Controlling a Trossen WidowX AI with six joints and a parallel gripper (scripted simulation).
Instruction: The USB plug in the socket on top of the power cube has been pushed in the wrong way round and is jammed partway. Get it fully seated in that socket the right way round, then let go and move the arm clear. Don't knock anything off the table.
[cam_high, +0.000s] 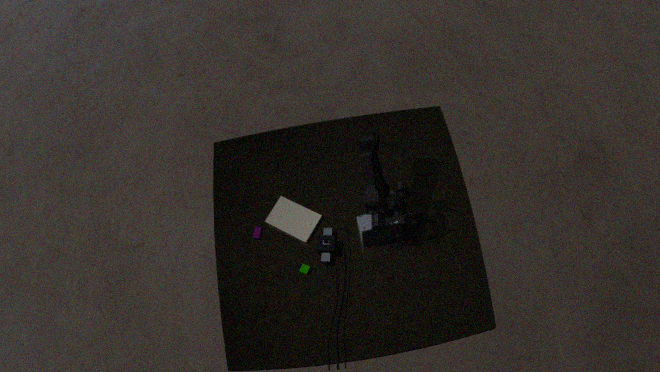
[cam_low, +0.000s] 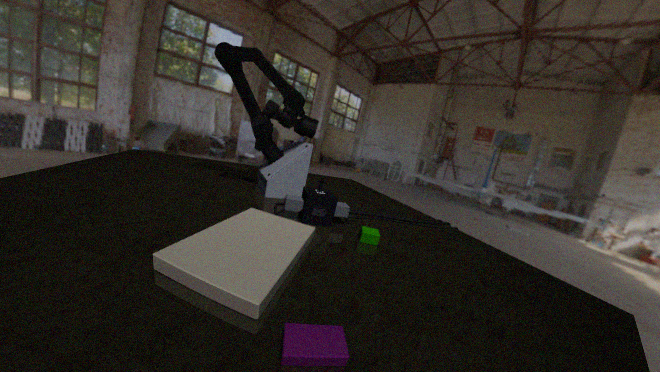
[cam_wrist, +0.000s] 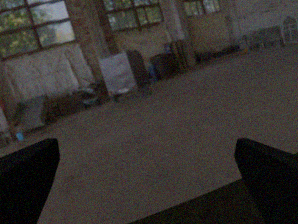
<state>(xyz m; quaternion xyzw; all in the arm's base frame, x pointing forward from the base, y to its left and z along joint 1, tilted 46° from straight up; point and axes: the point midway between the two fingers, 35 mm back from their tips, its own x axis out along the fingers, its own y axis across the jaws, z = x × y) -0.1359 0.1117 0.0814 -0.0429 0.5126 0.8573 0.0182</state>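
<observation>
Now: the USB plug 42 cm ahead of my gripper tip, 18 cm below it and 8 cm to the left of it. Also, from my gripper tip: green cube (53 cm ahead, 26 cm below, 18 cm to the left); then USB socket (42 cm ahead, 20 cm below, 8 cm to the left); then flat slab (58 cm ahead, 26 cm below, 7 cm to the right).
</observation>
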